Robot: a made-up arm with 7 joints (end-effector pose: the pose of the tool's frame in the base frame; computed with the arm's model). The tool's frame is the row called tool.
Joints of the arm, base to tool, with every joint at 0 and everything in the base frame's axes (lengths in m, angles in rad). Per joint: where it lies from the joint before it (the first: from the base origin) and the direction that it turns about. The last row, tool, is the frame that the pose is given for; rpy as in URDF.
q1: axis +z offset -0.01 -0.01 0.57
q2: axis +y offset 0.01 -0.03 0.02
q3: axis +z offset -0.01 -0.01 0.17
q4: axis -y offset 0.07 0 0.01
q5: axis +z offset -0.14 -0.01 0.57
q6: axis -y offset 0.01 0 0.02
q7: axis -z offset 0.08 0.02 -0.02
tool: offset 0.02 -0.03 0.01 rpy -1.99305 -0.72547 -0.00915
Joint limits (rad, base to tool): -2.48..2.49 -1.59..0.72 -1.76..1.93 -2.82..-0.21 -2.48..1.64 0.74..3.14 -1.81..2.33
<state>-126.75 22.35 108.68 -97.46 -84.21 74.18 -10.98</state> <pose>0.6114 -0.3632 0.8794 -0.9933 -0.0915 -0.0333 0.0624</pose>
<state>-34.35 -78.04 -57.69 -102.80 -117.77 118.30 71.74</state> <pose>-0.4501 -0.5054 1.0005 0.3530 -0.3174 0.5584 0.6804</pose>
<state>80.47 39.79 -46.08 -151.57 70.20 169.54 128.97</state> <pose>0.4280 0.0005 0.1749 0.2606 -0.6622 0.6747 0.1959</pose>
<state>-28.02 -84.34 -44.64 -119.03 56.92 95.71 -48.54</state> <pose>-0.1932 -0.5579 1.1181 -0.0553 -0.5155 -0.7961 0.3121</pose>
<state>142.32 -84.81 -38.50 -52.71 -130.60 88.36 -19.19</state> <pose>0.7668 -0.1157 1.0433 -0.6446 -0.5080 -0.4364 0.3687</pose>
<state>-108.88 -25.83 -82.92 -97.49 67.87 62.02 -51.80</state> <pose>-0.7778 0.2009 0.8506 0.2949 0.0526 0.9162 0.2661</pose>
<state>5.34 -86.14 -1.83 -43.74 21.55 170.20 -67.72</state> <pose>-0.7640 -0.1533 0.9535 -0.2767 0.4194 0.6119 0.6108</pose>
